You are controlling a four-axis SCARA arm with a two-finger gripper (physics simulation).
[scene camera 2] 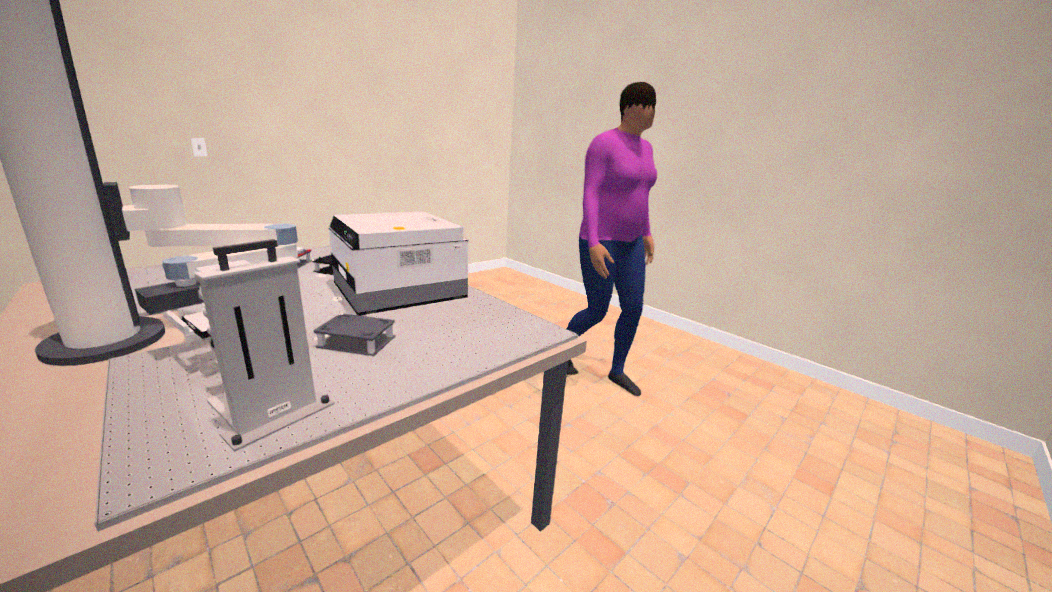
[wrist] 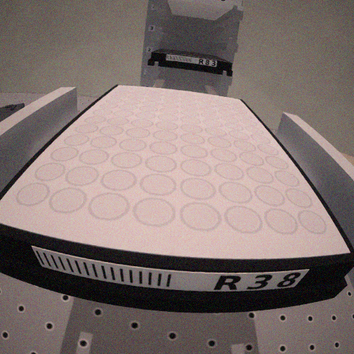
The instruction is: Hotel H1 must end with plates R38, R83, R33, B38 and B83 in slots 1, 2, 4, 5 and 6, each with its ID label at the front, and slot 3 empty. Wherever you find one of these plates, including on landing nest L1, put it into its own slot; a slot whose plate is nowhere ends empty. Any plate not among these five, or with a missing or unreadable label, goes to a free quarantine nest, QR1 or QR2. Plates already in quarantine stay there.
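Places are measured from the arm's base along level axes (x ahead, y left, z up), in millimetres.
Pixels of known places: arm's base, link origin: point(scene camera 2: 105, 342).
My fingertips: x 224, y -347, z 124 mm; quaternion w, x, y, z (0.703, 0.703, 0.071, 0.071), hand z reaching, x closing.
Note:
For each thing: its middle in the pictures, then the offset to it from my fingertips.
- hotel, body centre: point(scene camera 2: 257, 327) dx +46, dy -220, dz +57 mm
- dark raised nest, body centre: point(scene camera 2: 356, 332) dx +287, dy -51, dz -84 mm
- white boxy instrument, body centre: point(scene camera 2: 397, 256) dx +571, dy +268, dz +16 mm
My gripper point(wrist: 178, 113) is shut on plate R38 point(wrist: 165, 165), a white-topped plate with a black skirt, held level. Its label with barcode and "R38" faces the wrist camera. Ahead in the wrist view stands the hotel point(wrist: 192, 34) point(scene camera 2: 261, 346), which shows its grey back in the scene view. Plate R83 point(wrist: 192, 60) sits in the hotel beside the slot mark 2, label toward the camera. The level marked 3 shows no plate. A pale plate point(wrist: 200, 8) is higher up, cut by the frame, its label unreadable. The lowest slot is partly hidden behind R38.
A dark raised nest point(scene camera 2: 355, 329) stands right of the hotel in the scene view. A white boxy instrument point(scene camera 2: 400, 268) is behind it, with dark items beside it. The robot column point(scene camera 2: 73, 184) rises at the left. A person point(scene camera 2: 621, 191) stands beyond the table.

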